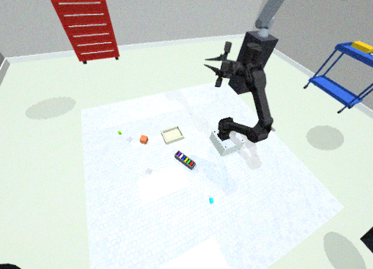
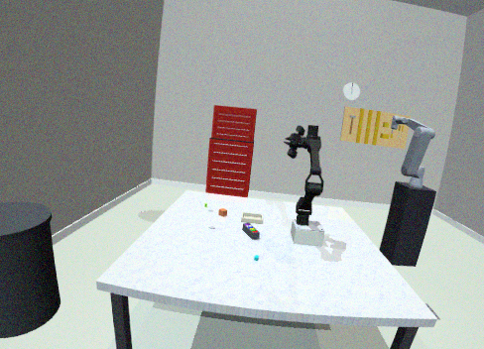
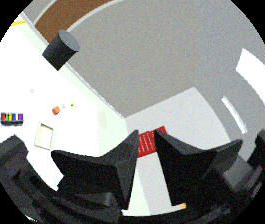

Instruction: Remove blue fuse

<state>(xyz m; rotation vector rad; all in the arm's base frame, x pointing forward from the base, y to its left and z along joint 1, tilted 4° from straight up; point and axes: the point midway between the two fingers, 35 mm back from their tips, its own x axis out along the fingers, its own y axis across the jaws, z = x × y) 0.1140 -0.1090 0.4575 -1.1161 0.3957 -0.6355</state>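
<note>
My gripper tip is 51 cm above the blue fuse, 19 cm to the right of it and 14 cm short of it. Round my gripper tip: cyan piece: 52 cm below, 46 cm to the left, 10 cm ahead; then orange cube: 51 cm below, 33 cm ahead, 4 cm to the right; then cream tray: 53 cm below, 14 cm ahead, 2 cm to the right.
</note>
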